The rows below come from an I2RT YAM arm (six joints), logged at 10 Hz.
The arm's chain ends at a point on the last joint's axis. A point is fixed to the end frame.
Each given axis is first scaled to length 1.
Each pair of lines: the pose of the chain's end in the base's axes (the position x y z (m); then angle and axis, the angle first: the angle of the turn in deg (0 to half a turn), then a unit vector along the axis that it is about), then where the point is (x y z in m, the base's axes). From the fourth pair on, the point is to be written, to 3 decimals.
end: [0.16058, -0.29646, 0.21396, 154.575, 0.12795, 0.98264, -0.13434]
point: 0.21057 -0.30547 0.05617
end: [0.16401, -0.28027, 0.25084, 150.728, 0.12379, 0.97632, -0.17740]
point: 0.22286 -0.30375 0.09766
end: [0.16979, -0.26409, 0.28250, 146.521, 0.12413, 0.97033, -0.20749]
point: 0.23872 -0.29761 0.13552
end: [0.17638, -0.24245, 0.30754, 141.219, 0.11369, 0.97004, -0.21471]
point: 0.259 -0.278 0.168
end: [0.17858, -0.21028, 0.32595, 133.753, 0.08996, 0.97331, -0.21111]
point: 0.279 -0.242 0.198
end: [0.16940, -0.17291, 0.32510, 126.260, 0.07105, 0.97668, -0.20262]
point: 0.286 -0.199 0.210
